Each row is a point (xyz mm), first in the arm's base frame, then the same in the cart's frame.
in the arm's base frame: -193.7 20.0 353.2
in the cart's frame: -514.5 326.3 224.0
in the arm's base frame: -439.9 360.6 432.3
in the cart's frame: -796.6 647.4 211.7
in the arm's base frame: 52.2 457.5 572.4
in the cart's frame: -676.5 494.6 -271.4
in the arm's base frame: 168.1 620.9 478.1
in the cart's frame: -831.2 414.6 -408.0
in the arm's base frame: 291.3 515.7 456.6
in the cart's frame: -731.2 289.9 -441.9
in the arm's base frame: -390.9 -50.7 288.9
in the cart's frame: -542.1 370.4 436.8
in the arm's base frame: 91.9 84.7 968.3
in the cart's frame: -148.5 630.4 -263.5
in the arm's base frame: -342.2 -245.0 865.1
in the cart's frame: -50.4 694.9 278.7
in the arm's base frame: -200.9 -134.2 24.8
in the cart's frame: -581.0 36.8 432.5
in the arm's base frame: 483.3 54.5 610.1
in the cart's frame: -234.9 128.4 -414.9
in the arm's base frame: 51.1 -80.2 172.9
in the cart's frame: -479.6 15.9 153.9
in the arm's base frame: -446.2 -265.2 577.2
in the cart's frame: -222.6 538.7 478.8
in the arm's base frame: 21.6 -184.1 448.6
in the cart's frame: -248.3 198.3 124.6
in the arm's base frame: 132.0 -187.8 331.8
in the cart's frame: -285.4 46.9 85.4
